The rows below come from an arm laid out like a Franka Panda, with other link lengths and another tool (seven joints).
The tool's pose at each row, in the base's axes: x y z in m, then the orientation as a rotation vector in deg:
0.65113, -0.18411, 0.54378, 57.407, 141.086, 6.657
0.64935, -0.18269, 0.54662, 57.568, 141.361, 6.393
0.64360, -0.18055, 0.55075, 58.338, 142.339, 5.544
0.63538, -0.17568, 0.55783, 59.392, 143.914, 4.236
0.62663, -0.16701, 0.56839, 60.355, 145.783, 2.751
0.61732, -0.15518, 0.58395, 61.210, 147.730, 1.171
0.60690, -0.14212, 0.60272, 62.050, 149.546, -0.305
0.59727, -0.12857, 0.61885, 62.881, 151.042, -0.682
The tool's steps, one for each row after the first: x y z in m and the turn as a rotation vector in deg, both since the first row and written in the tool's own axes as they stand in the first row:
0.00094, 0.00061, -0.00346, 0.304, 0.205, -0.003
0.00431, -0.00046, -0.00996, 1.382, 1.015, 0.135
0.00989, -0.00037, -0.02046, 3.016, 2.304, 0.244
0.01699, 0.00301, -0.03465, 4.816, 3.796, 0.195
0.02460, 0.00960, -0.05382, 6.655, 5.322, 0.047
0.03245, 0.01718, -0.07645, 8.370, 6.776, -0.061
0.04120, 0.02495, -0.09644, 9.285, 8.234, 0.082

